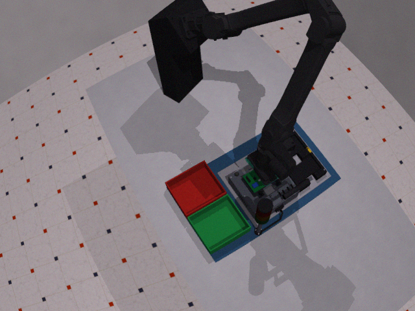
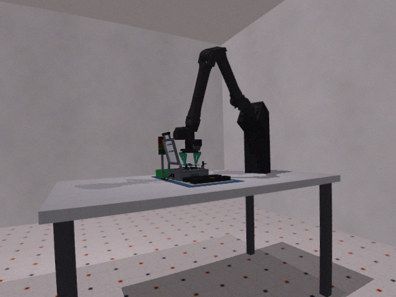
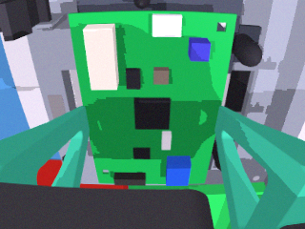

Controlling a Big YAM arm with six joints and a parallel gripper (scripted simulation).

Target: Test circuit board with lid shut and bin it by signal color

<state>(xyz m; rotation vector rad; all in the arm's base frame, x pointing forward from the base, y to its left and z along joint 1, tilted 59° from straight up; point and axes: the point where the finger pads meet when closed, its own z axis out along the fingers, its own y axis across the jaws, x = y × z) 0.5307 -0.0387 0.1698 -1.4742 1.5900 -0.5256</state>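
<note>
My hand is right at the green circuit board. From my hand the other things lie so: latch hook 70 mm behind, 50 mm to the left; then tester lid 130 mm ahead, 90 mm above, 20 mm to the left; then tester plate 20 mm below, 10 mm to the left, 10 mm ahead.
</note>
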